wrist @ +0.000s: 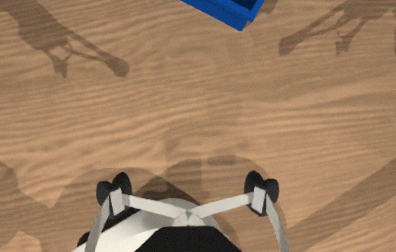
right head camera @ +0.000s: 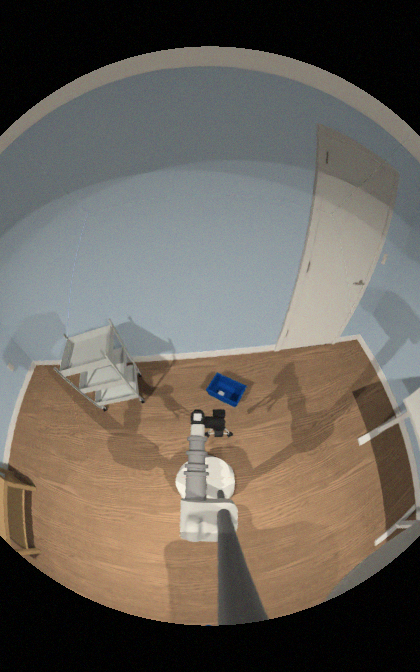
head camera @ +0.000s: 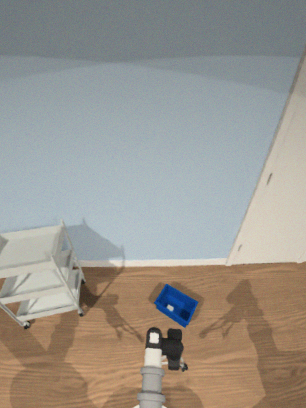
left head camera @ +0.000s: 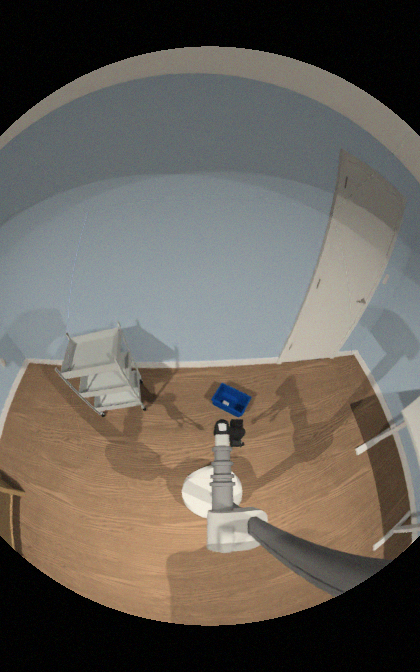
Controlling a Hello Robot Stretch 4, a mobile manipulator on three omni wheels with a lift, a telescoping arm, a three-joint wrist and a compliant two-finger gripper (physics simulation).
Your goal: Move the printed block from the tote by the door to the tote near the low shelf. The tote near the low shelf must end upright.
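Frame: origin at the robot's base, x left, y ahead, z down, level; metres.
Seen in the pictures: gripper, between the fingertips: (wrist: 188, 187) (left head camera: 229, 444); robot's base, origin of its link: (left head camera: 210, 490).
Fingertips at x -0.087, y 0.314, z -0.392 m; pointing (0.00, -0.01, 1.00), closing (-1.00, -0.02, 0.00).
Note:
Offsets run from my fingertips to a thing's top centre.
The blue tote by the door {dx -0.079, dy +0.475, dz +0.299 m} (head camera: 184, 300) (left head camera: 237, 395) (right head camera: 231, 385) (wrist: 220, 11) stands upright on the floor near the wall. The small whitish block {dx -0.031, dy +0.461, dz +0.377 m} (head camera: 170, 308) (left head camera: 225, 403) (right head camera: 221, 393) lies inside it, toward the left. In the wrist view part of the tote shows at the top edge and the block is out of sight. My gripper (head camera: 174, 364) (right head camera: 218, 434) (wrist: 188, 187) is open and empty, its fingers apart above the floor on the robot's side of the tote. The tote near the low shelf cannot be made out.
A white three-tier cart (head camera: 37, 292) (left head camera: 95, 371) (right head camera: 92, 368) stands left, by the wall. The door (head camera: 277, 215) (left head camera: 332, 300) (right head camera: 327, 280) is at the right. A wooden furniture piece (right head camera: 20, 485) is at the left edge. White table legs (left head camera: 380, 440) (right head camera: 382, 429) stand at the right.

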